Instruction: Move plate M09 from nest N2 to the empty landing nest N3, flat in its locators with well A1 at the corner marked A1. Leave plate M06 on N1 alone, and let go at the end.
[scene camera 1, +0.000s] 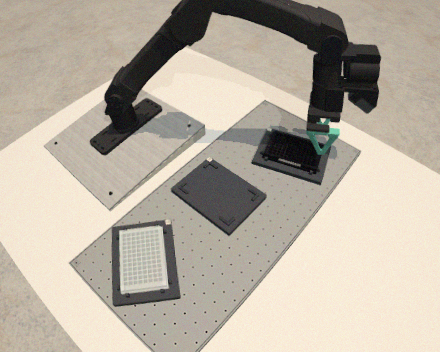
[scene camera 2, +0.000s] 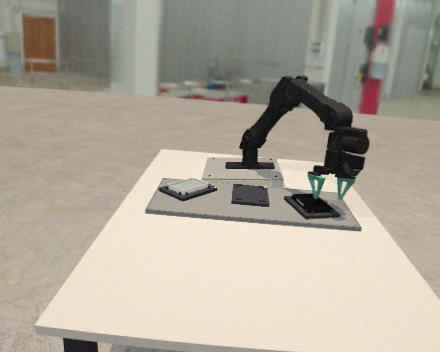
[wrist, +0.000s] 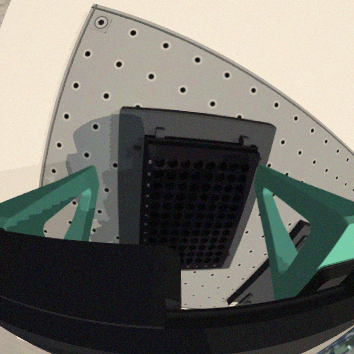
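A black well plate (scene camera 1: 290, 150) (scene camera 2: 312, 203) (wrist: 200, 200) sits in a dark nest (scene camera 1: 295, 173) (wrist: 131, 200) at the right end of the perforated board. An empty dark nest (scene camera 1: 218, 196) (scene camera 2: 250, 194) with corner locators is in the middle, a pale tag (scene camera 1: 209, 160) at one corner. A white well plate (scene camera 1: 143, 259) (scene camera 2: 189, 186) sits in the nest (scene camera 1: 173, 282) at the other end. The plate and nest names are not readable. My gripper (scene camera 1: 321, 151) (scene camera 2: 329, 198) (wrist: 176, 173) is open and empty above the black plate, its fingers spread beyond the plate's two long sides in the wrist view.
The perforated board (scene camera 1: 235, 270) (scene camera 2: 210, 207) (wrist: 165, 60) carries all three nests and lies on a cream table (scene camera 1: 360, 260) (scene camera 2: 240, 280). The arm's base stands on a grey mounting plate (scene camera 1: 150, 160) (scene camera 2: 215, 170) beside the board.
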